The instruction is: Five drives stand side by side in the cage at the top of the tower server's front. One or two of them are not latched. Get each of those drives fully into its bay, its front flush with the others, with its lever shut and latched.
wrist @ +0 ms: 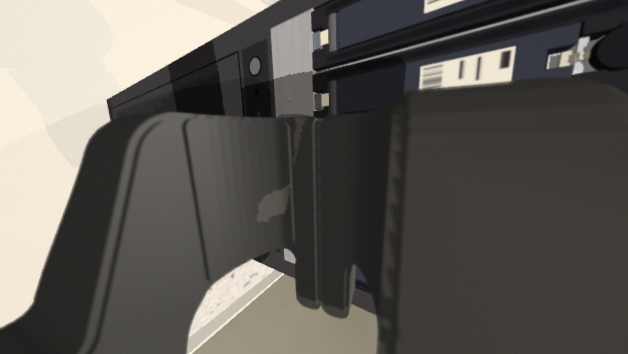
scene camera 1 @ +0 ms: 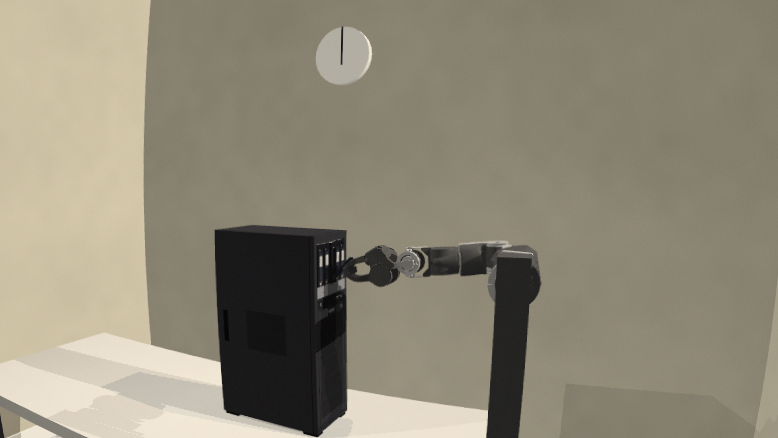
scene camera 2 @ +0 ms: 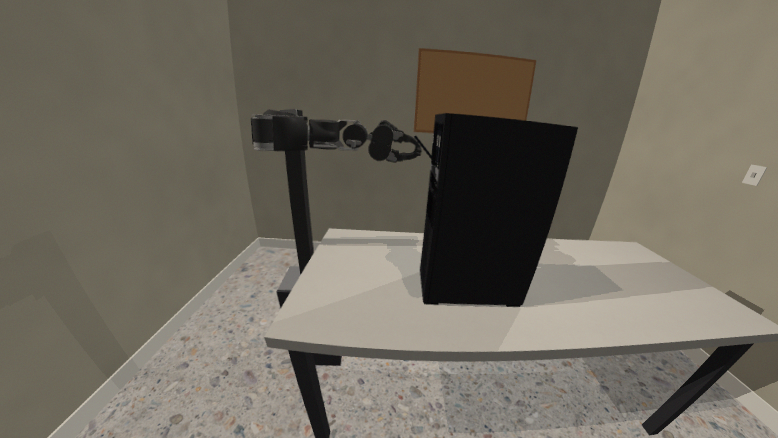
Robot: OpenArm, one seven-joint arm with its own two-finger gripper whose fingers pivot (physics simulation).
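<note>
The black tower server (scene camera 1: 266, 337) (scene camera 2: 489, 217) stands upright on the table. Labelled drives (scene camera 1: 321, 263) stand side by side in its top cage. In the wrist view, one drive (wrist: 380, 25) and a neighbouring drive (wrist: 410, 72) show partly above my fingers; the other drives are hidden or cut off. One thin black lever (scene camera 1: 350, 260) (scene camera 2: 426, 150) sticks out, slanting up and away from the front; which drive bears it is unclear. My gripper (scene camera 1: 347, 270) (scene camera 2: 419, 146) (wrist: 332, 210) is shut and empty, its tips right by this lever. Contact between them cannot be told.
The white table (scene camera 1: 179, 356) (scene camera 2: 353, 304) carries the tower. The arm's dark post (scene camera 1: 509, 348) (scene camera 2: 298, 206) stands in front of the tower's front side. A round clock (scene camera 1: 342, 56) and a brown board (scene camera 2: 473, 87) hang on walls.
</note>
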